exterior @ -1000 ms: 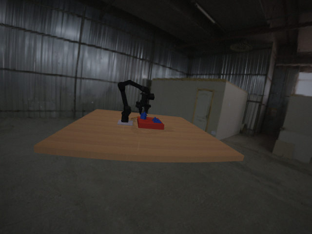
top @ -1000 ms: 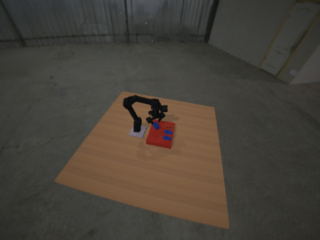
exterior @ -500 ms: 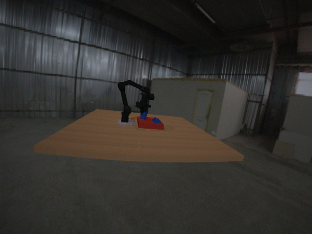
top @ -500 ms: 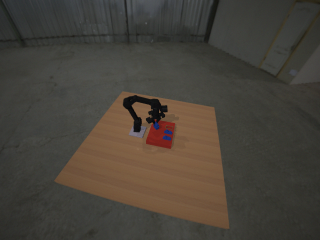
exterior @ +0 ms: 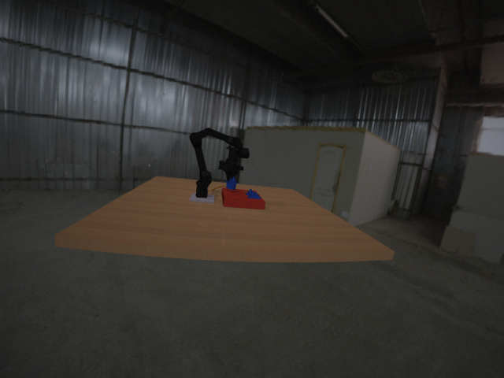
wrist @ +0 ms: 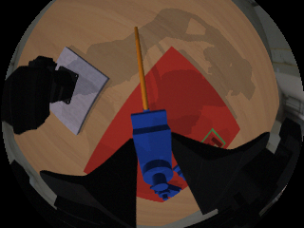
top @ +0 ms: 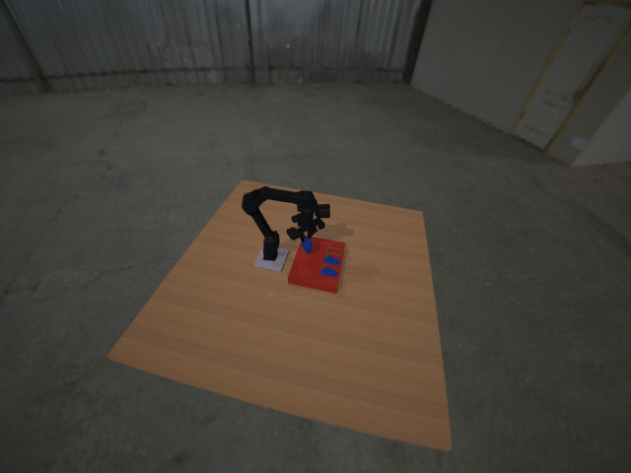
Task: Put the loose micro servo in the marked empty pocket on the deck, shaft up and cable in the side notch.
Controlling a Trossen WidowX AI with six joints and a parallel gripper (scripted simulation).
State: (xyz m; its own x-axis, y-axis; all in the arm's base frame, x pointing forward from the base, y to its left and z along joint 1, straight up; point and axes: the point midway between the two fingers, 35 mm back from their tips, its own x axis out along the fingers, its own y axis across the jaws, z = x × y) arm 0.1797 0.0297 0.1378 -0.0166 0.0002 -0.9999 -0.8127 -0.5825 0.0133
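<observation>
Now: gripper tip 3 cm short of the red deck, 5 cm to the left of it and 9 cm above it.
</observation>
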